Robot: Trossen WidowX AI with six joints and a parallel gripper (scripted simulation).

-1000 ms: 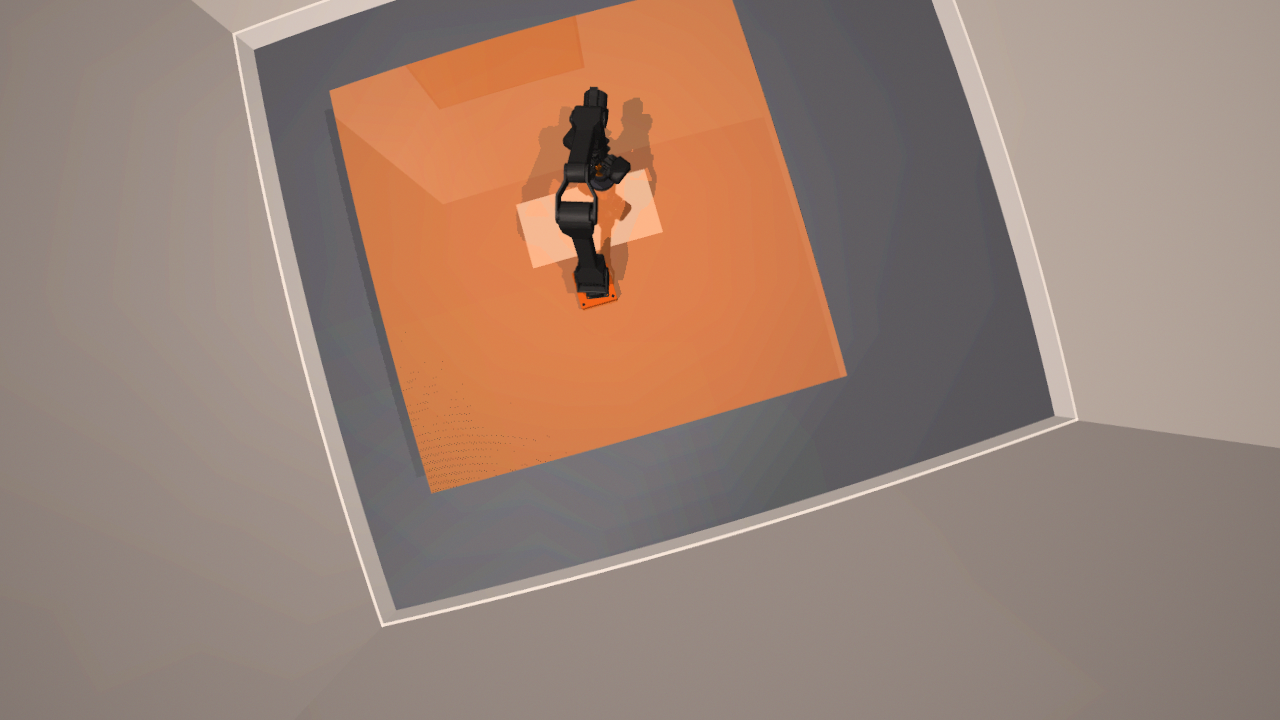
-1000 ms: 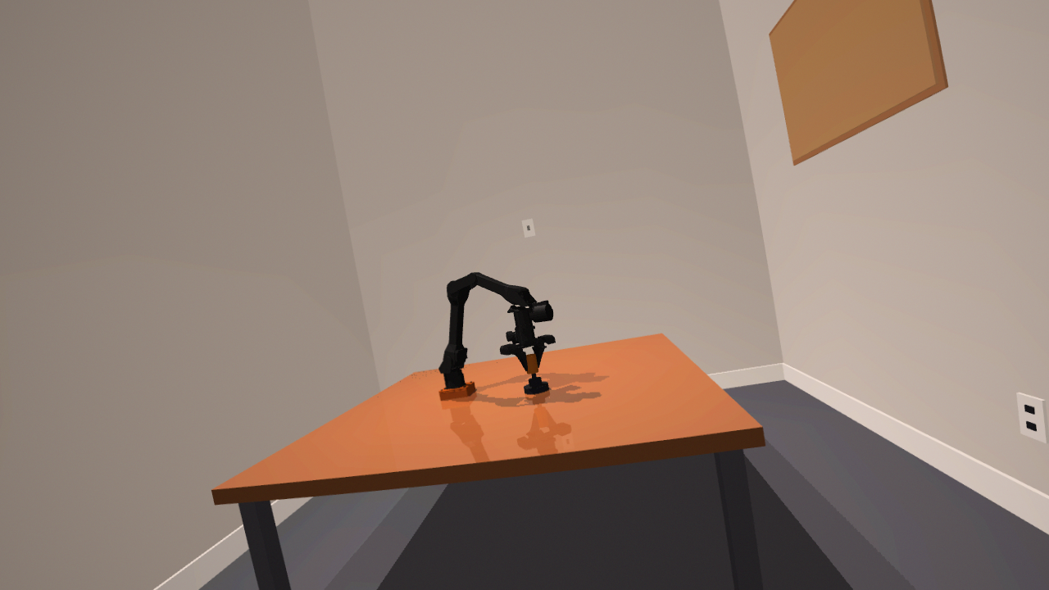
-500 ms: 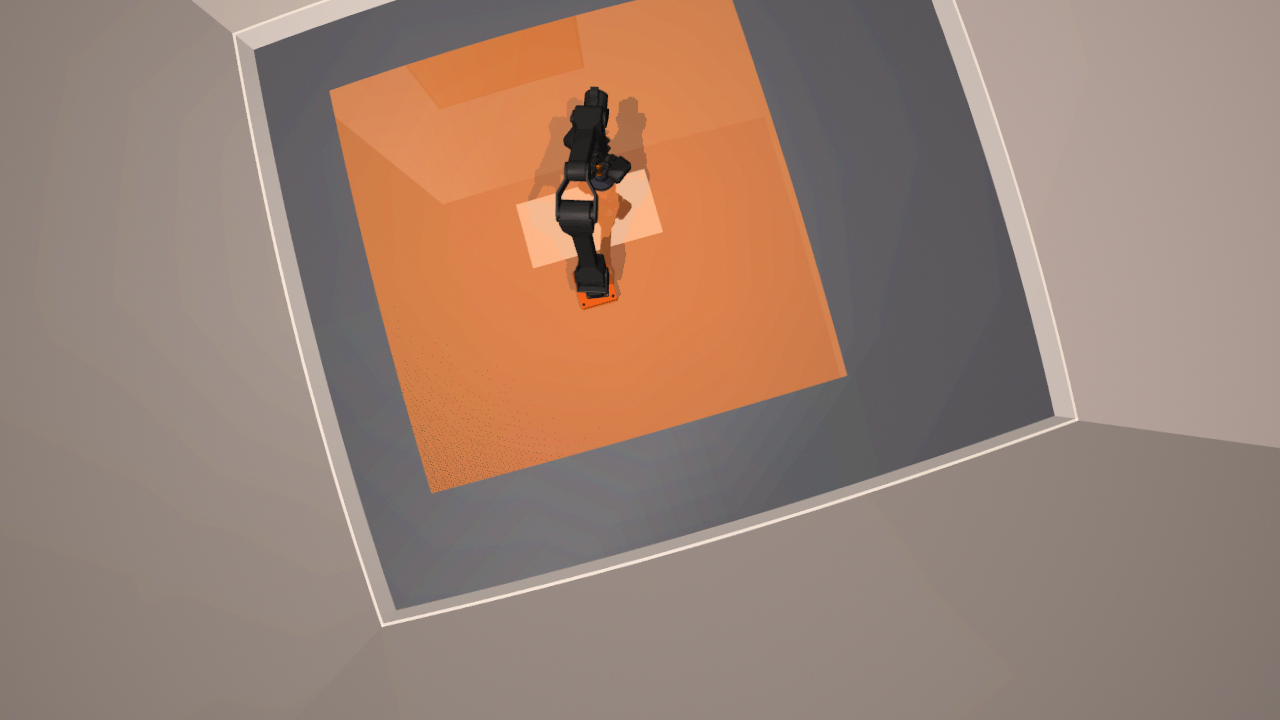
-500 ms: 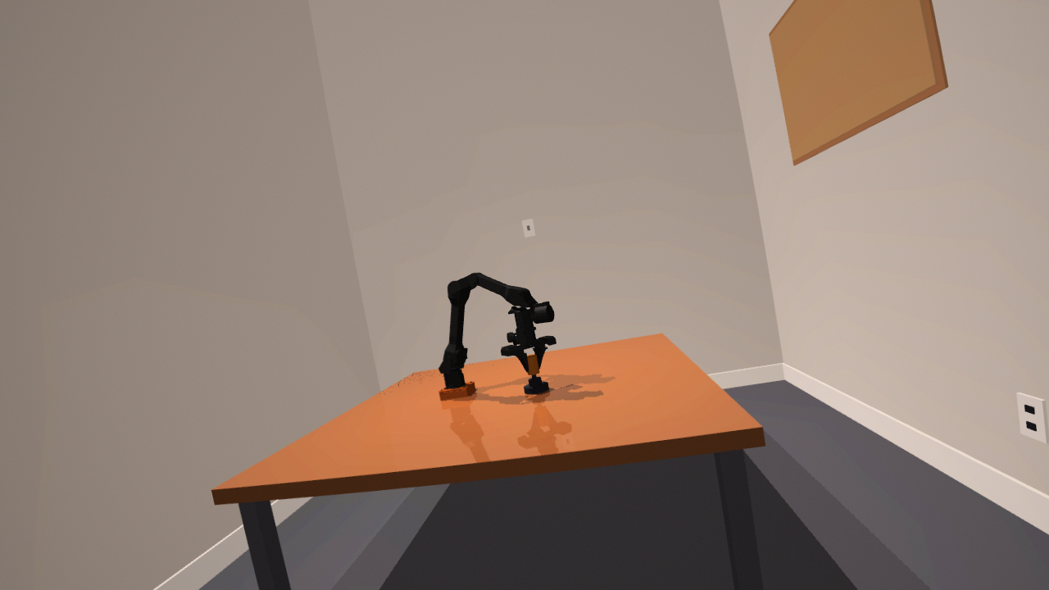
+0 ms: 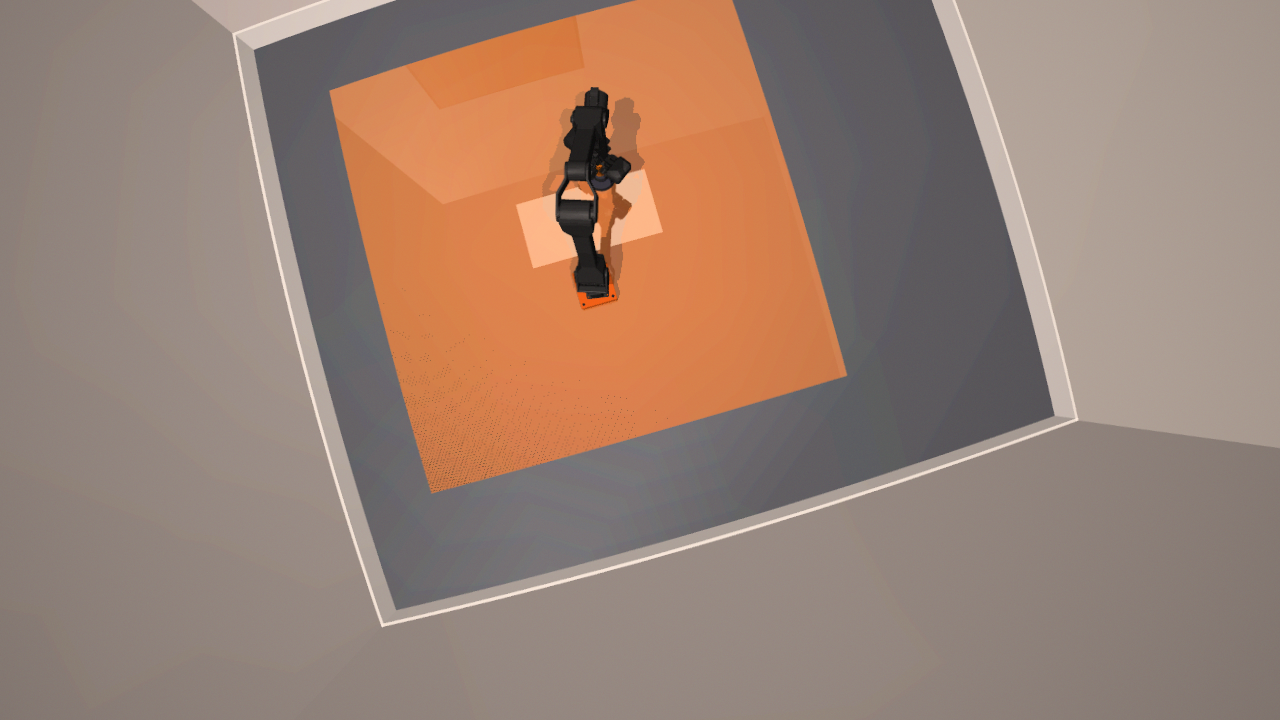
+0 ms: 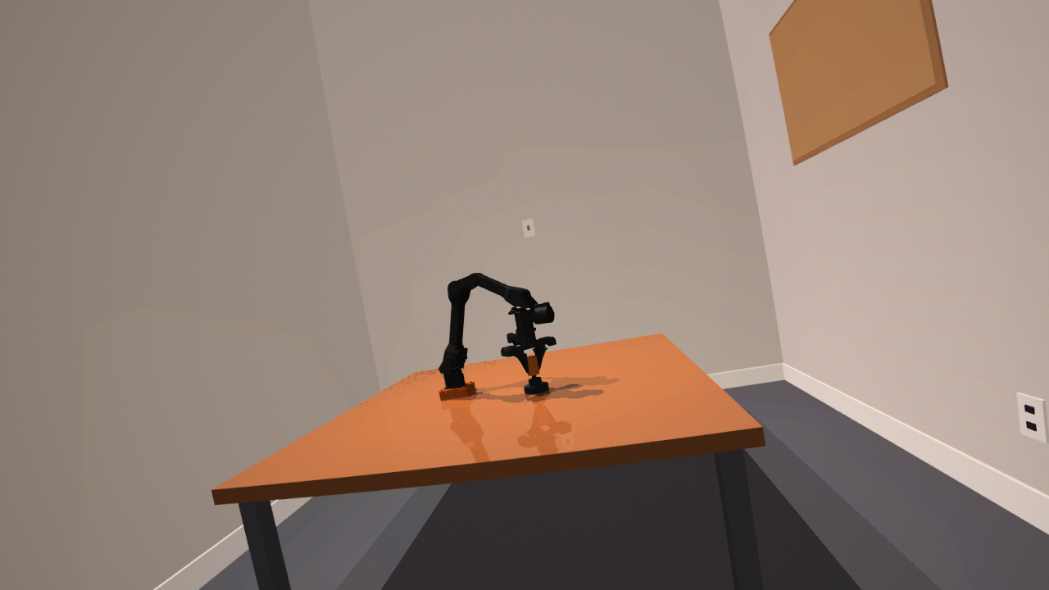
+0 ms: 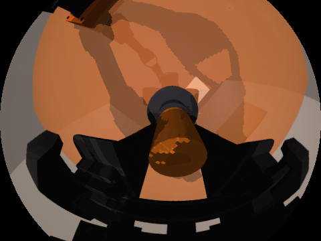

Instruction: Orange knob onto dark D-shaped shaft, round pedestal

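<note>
Now: gripper tip 4 cm above the dark round pedestal. Also, from my gripper tip: orange knob (2 cm above).
</note>
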